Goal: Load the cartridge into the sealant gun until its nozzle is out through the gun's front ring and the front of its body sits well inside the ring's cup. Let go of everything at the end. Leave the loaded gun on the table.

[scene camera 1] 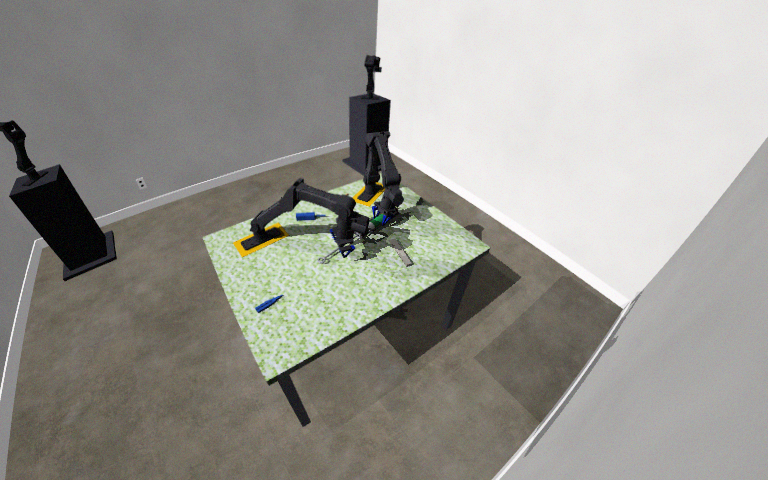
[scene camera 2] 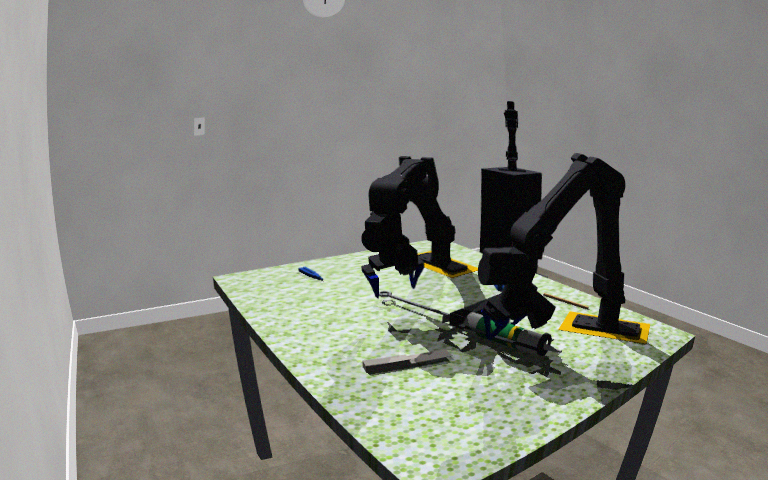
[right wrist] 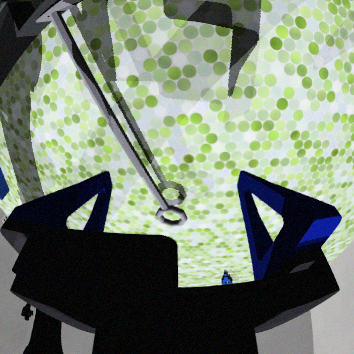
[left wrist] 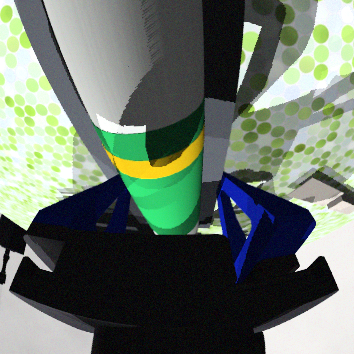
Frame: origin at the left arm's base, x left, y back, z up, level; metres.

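Where they show: left gripper, between the fingertips: [scene camera 1: 378, 222] [scene camera 2: 497, 334] [left wrist: 173, 177]; right gripper, between the fingertips: [scene camera 1: 340, 249] [scene camera 2: 395, 293] [right wrist: 174, 177]; left arm's base, origin of its link: [scene camera 1: 370, 192] [scene camera 2: 606, 327]; right arm's base, origin of its link: [scene camera 1: 261, 239] [scene camera 2: 440, 263].
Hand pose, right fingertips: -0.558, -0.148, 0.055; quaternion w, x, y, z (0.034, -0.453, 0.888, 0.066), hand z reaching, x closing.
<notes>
Things, the pixels of their top centre, and the offset from my right fingertips, as dx, dy, dz. "spot": a spot on its surface instead.
- sealant gun, a spot on its surface: [left wrist: 216, 137] spot: +0.338, -0.078, -0.027
- pale cartridge, centre of its top: [left wrist: 146, 172] [scene camera 2: 515, 326] [scene camera 1: 384, 214] +0.348, -0.049, -0.005
- gun's thin rod, centre of its top: [right wrist: 92, 96] [scene camera 2: 427, 305] +0.081, +0.023, -0.027
- grey-brown block, centre of its top: [left wrist: 335, 204] [scene camera 2: 407, 356] [scene camera 1: 400, 250] +0.170, -0.226, -0.039
- blue bottle-like object, centre of its top: [scene camera 1: 310, 214] +0.175, +0.304, -0.025
- blue tool, centre of its top: [right wrist: 226, 282] [scene camera 2: 311, 272] [scene camera 1: 269, 301] -0.371, +0.117, -0.045
- orange stick, centre of its top: [scene camera 2: 565, 300] +0.399, +0.278, -0.049
The sealant gun [scene camera 2: 545, 343] [left wrist: 216, 137] lies with its dark frame around the green, yellow and pale cartridge [scene camera 2: 481, 324] [left wrist: 167, 197] [scene camera 1: 376, 221]. My left gripper [scene camera 1: 380, 216] [scene camera 2: 499, 328] [left wrist: 173, 177] is shut on the gun, its blue fingers outside the frame on both sides of the cartridge. The gun's thin rod [scene camera 2: 416, 302] [right wrist: 117, 127] reaches back to a small ring end, a little above the table. My right gripper [scene camera 1: 339, 244] [scene camera 2: 395, 290] [right wrist: 174, 177] is open; the ring end shows between its fingers in the right wrist view, apart from them. I cannot make out the nozzle.
A grey-brown block [scene camera 1: 404, 257] [scene camera 2: 390, 363] lies near the gun. A blue bottle-like object [scene camera 1: 305, 216] lies between the arm bases, and a blue tool [scene camera 1: 269, 303] [scene camera 2: 310, 273] lies beyond the right gripper. An orange stick [scene camera 2: 566, 301] lies near the left arm's base.
</notes>
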